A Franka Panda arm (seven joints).
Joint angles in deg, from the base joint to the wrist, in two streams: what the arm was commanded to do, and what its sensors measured. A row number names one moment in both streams.
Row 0, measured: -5.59 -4.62 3.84 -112.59 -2.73 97.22 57.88
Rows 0 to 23, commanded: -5.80 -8.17 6.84 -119.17 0.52 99.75 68.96; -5.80 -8.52 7.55 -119.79 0.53 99.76 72.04; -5.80 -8.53 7.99 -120.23 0.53 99.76 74.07; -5.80 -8.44 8.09 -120.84 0.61 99.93 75.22; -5.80 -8.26 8.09 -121.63 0.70 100.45 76.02; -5.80 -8.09 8.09 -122.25 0.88 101.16 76.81; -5.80 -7.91 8.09 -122.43 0.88 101.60 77.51; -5.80 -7.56 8.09 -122.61 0.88 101.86 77.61; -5.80 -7.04 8.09 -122.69 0.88 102.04 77.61; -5.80 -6.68 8.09 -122.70 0.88 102.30 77.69; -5.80 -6.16 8.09 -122.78 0.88 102.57 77.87; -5.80 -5.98 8.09 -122.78 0.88 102.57 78.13; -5.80 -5.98 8.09 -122.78 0.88 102.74 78.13; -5.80 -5.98 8.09 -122.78 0.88 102.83 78.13; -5.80 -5.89 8.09 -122.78 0.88 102.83 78.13; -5.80 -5.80 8.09 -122.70 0.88 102.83 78.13; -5.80 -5.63 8.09 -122.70 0.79 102.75 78.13; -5.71 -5.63 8.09 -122.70 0.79 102.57 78.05; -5.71 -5.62 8.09 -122.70 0.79 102.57 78.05; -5.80 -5.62 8.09 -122.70 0.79 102.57 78.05; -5.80 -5.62 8.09 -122.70 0.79 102.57 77.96; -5.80 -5.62 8.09 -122.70 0.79 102.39 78.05; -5.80 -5.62 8.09 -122.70 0.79 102.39 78.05; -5.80 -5.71 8.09 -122.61 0.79 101.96 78.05
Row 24, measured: -5.58 -5.79 7.83 -122.53 0.00 102.09 77.12
